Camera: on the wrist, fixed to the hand. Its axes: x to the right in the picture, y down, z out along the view.
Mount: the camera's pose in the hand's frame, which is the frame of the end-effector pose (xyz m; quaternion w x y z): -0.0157 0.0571 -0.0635 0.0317 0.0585 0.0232 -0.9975
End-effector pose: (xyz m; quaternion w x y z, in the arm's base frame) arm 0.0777 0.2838 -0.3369 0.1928 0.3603 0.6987 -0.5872
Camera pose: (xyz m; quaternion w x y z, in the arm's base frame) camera 0.1396 0.3433 -0.3500 0.6169 0.6606 -0.3517 0.2435
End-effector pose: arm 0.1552 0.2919 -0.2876 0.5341 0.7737 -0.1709 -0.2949
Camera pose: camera 0.1866 0.3259 -0.2141 0.3185 -0.2331 -0.7615 0.5142
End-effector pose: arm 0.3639 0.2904 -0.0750 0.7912 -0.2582 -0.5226 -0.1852
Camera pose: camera 0.4364 0.2981 -0.1221 0.1324 -0.5637 0.2666 0.7705
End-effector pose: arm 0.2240 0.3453 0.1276 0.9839 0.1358 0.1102 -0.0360
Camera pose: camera 0.2013 0.4183 0.0863 0.0152 0.0472 -0.1597 0.9859
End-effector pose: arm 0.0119 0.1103 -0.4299 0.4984 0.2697 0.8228 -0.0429
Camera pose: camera -0.0053 0.1741 -0.3736 0.0619 0.7821 -0.3042 0.5404
